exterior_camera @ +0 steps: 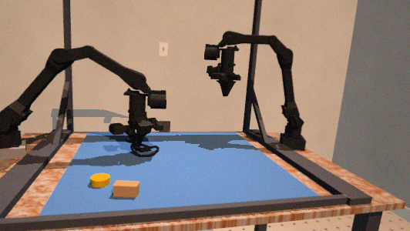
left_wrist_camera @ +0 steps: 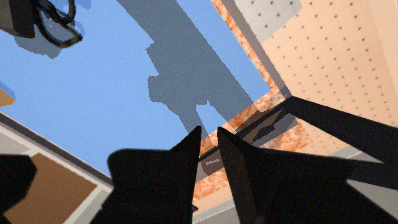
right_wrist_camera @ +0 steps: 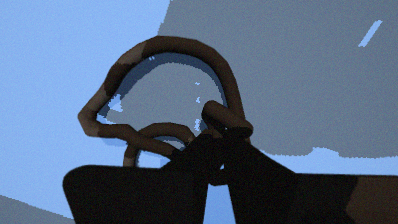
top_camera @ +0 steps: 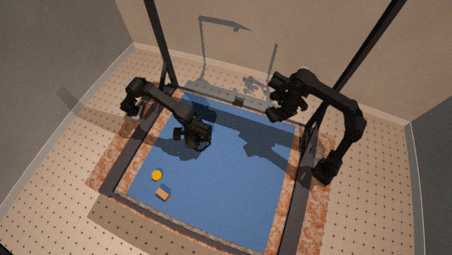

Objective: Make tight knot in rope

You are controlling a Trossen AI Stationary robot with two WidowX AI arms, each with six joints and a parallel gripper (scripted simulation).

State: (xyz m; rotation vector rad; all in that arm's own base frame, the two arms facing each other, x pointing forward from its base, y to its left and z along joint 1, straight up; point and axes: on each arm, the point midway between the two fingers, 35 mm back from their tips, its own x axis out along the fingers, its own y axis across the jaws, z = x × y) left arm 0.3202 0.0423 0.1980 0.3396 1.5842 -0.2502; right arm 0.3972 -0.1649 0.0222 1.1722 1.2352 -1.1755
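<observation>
Now: the blue mat 50 mm ahead of my right hand, 140 mm to the left of it and 50 mm below it. From my right hand the other things lie so: yellow disc 240 mm ahead, 110 mm to the right, 40 mm below; then orange block 310 mm ahead, 40 mm to the right, 30 mm below.
</observation>
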